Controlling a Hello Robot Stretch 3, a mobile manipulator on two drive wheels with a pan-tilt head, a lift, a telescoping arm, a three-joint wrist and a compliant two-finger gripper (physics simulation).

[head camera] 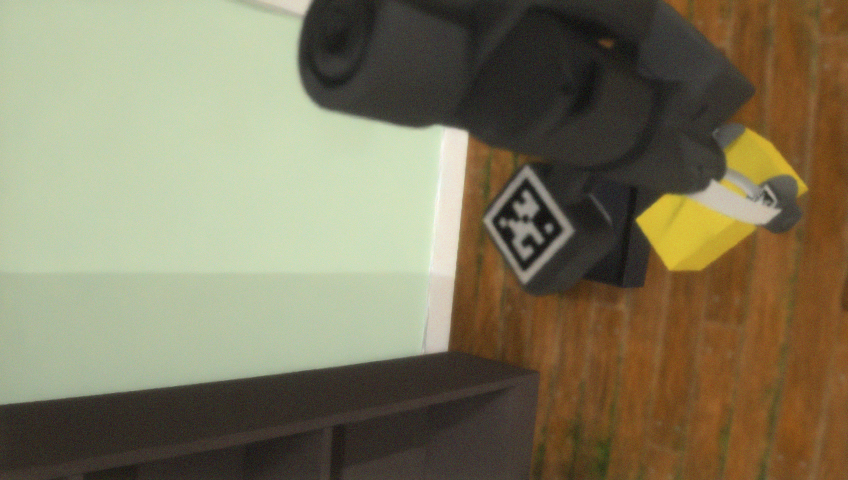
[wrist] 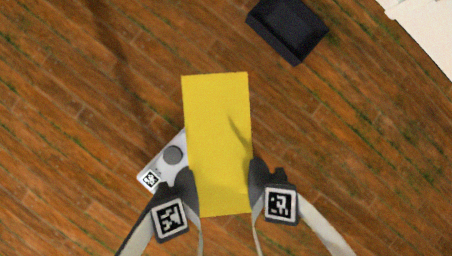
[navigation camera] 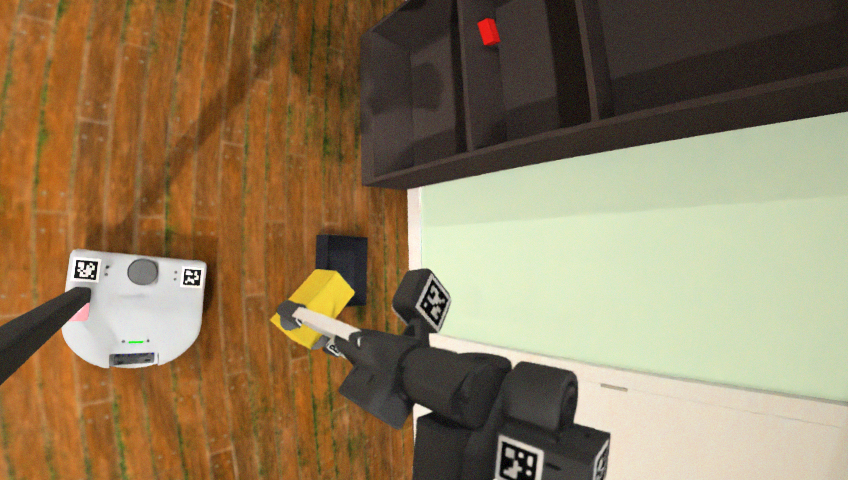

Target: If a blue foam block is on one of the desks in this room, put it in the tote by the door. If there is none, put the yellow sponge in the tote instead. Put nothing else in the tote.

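The yellow sponge (head camera: 693, 231) (navigation camera: 324, 291) (wrist: 217, 125) is a long block held high above the floor. My gripper (head camera: 755, 169) (navigation camera: 310, 330) (wrist: 222, 179) is shut on it, with one fingertip on each long side near one end. The tote (head camera: 634, 261) (navigation camera: 321, 252) (wrist: 275, 42) is a small dark open box on the floor near the wall. In the wrist view it is up and right of the sponge, apart from it in the picture. The sponge and the arm hide parts of the tote in the other views. A blue foam block does not show.
A dark shelf unit (head camera: 267, 410) (navigation camera: 368, 118) stands against the green wall, with a red block (navigation camera: 488, 32) in one compartment. My white base (navigation camera: 133, 309) (wrist: 162, 162) is on the wooden floor. The off-white door (navigation camera: 684, 416) is at the navigation view's lower right.
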